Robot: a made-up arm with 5 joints.
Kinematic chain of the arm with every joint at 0, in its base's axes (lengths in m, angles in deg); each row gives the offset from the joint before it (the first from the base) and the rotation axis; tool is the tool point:
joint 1: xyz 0 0 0.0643 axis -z
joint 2: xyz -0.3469 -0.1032 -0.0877 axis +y
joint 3: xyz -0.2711 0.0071 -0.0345 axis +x
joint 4: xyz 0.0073 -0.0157 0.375 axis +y
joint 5: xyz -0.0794 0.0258 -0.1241 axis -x
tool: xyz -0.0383 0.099 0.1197
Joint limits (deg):
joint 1: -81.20..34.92
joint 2: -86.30..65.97
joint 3: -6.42..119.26
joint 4: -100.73..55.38
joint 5: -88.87..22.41
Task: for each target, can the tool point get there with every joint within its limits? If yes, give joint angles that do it. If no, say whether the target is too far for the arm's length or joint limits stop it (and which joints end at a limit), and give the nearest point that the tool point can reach.
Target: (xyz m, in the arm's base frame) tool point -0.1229 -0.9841 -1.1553
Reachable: no: too far | nearest point -0.0839 -0.6718 -0.4922 | short by 0.734 m
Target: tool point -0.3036 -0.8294 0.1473
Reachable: yes | joints -42.75 -19.36 55.45 38.49 -1.03
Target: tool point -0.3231 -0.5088 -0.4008
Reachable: yes | joints -13.31 -64.12 100.39 -37.00 -41.33
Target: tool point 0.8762 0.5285 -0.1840
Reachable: no: joint limits stop it (at a limit: joint 1, joint 2, joint 3, joint 4) | nearest point 0.4544 -0.0999 -0.3773 | short by 0.781 m
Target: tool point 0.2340 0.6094 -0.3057
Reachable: no: joint limits stop it (at a limit: joint 1, joint 2, joint 3, joint 5) | nearest point -0.4128 0.3831 -0.2757 | short by 0.686 m
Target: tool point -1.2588 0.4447 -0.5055
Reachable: no: too far | nearest point -0.8248 0.2860 -0.2764 | short by 0.516 m
